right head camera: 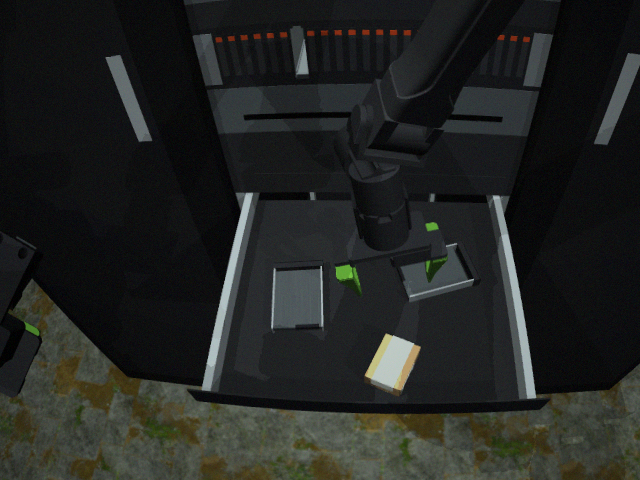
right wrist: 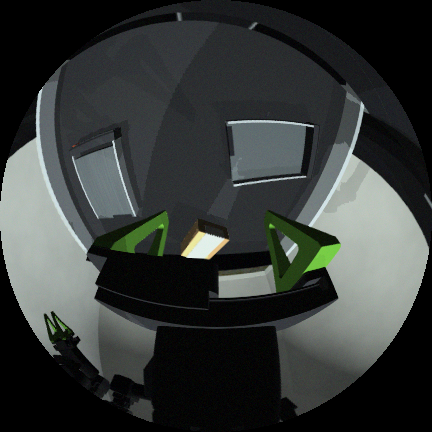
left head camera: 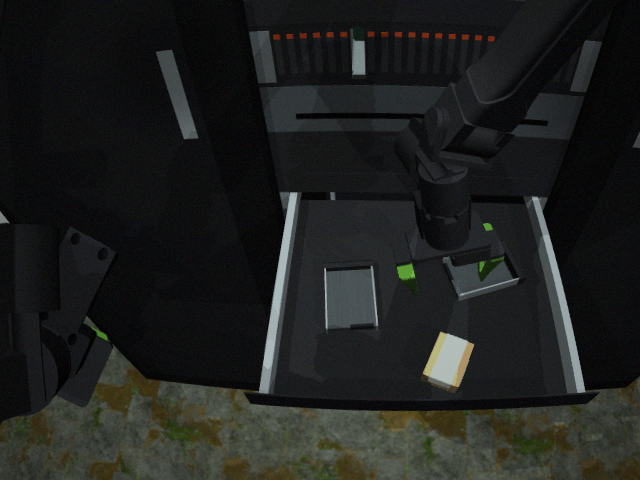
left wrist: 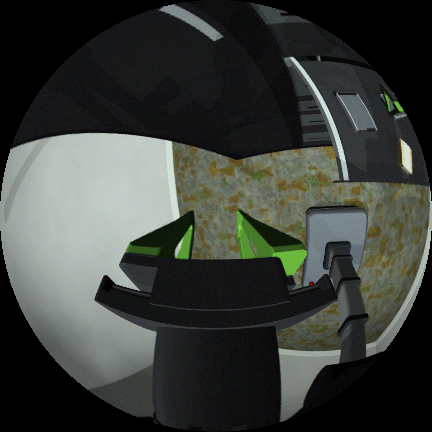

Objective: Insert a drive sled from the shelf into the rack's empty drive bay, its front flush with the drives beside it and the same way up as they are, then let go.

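Frame: origin at the left arm's base, x ahead, y right, z down, level; millimetres.
Seen in the pictures: left gripper, fingertip midpoint: [left wrist: 215, 215]; right gripper, fingertip midpoint: [right head camera: 394, 286] [right wrist: 215, 215] [left head camera: 448, 285].
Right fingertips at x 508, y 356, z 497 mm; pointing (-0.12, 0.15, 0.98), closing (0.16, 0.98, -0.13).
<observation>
Offsets run from my right fingertips to a thing's top centre. "spot": to the spot under its first point. Level surfaces: height alone.
Two grey drive sleds lie flat on the pulled-out shelf @(spot: dx -14, dy -243, dz +25 mm) [left head camera: 279, 299] [right head camera: 227, 299]. The left sled @(dx +12, dy -142, dz +40 mm) [left head camera: 350, 297] [right head camera: 297, 297] [left wrist: 356, 111] [right wrist: 97, 182] lies straight; the right sled @(dx +61, dy +71, dz +40 mm) [left head camera: 478, 283] [right head camera: 436, 276] [right wrist: 267, 152] is turned and partly covered by the right gripper in the head views. The empty bay [left head camera: 358, 57] [right head camera: 302, 63] is a pale slot in the row of orange-topped drives. My right gripper [left head camera: 448, 286] [right head camera: 395, 287] [right wrist: 215, 215] is open and empty, above the shelf between the sleds, one finger over the right sled. My left gripper [left wrist: 215, 215] is partly open, empty, left of the rack.
A cream and white box @(dx -101, dy +0, dz +30 mm) [left head camera: 448, 361] [right head camera: 393, 364] [left wrist: 406, 156] [right wrist: 205, 245] lies near the shelf's front edge. The shelf has raised pale side walls. Dark cabinet panels flank the rack. A grey plate with a jointed post @(dz +714 mm) [left wrist: 336, 225] stands on the floor in the left wrist view.
</observation>
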